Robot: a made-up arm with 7 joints. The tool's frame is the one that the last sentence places.
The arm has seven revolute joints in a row. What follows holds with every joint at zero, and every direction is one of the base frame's. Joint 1 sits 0.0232 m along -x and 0.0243 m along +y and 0.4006 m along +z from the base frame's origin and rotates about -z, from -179.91 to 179.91 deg. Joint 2 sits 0.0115 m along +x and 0.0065 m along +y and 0.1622 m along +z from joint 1 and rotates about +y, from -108.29 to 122.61 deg. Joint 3 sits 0.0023 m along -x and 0.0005 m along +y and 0.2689 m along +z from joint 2 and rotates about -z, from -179.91 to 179.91 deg. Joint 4 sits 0.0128 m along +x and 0.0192 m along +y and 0.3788 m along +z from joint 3 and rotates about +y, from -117.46 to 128.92 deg. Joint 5 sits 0.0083 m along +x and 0.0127 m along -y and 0.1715 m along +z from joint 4 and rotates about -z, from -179.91 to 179.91 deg. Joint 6 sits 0.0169 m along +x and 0.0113 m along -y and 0.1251 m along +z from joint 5 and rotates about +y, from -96.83 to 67.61 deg. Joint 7 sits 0.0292 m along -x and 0.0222 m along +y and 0.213 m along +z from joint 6 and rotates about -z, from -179.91 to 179.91 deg. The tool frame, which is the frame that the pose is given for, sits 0.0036 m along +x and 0.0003 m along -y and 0.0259 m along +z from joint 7; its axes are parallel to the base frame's.
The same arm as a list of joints. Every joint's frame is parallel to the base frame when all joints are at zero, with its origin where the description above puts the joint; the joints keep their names.
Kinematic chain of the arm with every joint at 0, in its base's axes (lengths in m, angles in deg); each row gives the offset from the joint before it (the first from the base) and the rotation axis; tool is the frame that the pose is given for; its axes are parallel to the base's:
joint 1: xyz -0.0232 0.0243 0.4006 axis -z
joint 2: xyz 0.0115 0.0065 0.1622 axis +y
joint 3: xyz -0.0023 0.0005 0.2689 axis -z
joint 4: xyz 0.0128 0.0192 0.3788 axis +y
joint 5: xyz 0.0083 -0.0127 0.1715 axis -z
joint 6: xyz 0.0169 -0.0113 0.1251 axis +y
joint 7: xyz -0.0292 0.0222 0.213 axis -z
tool: xyz 0.0036 -0.0003 0.0259
Joint limits (deg, base to tool): -179.91..179.91 -108.29..122.61 -179.91..179.91 -117.46..128.92 -179.91..179.91 -96.83..67.61 -179.91..179.91

